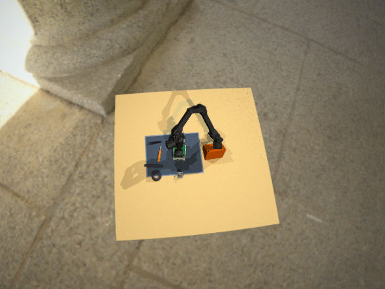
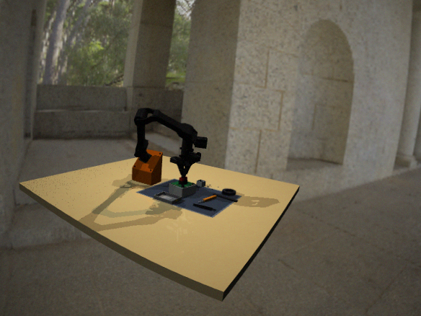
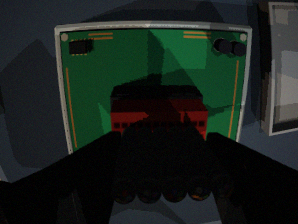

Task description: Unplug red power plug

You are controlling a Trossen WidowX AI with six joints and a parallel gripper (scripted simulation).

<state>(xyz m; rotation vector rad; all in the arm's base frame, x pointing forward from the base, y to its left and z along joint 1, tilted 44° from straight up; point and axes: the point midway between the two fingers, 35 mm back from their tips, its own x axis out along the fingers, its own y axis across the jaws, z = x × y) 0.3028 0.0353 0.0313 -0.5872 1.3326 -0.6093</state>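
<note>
Right now the red power plug is 2 cm below my gripper tip. The rest, counted from my gripper tip: blue mat (11 cm below, 5 cm ahead, 1 cm to the left); then black bar (21 cm ahead, 11 cm to the left, 10 cm below).
</note>
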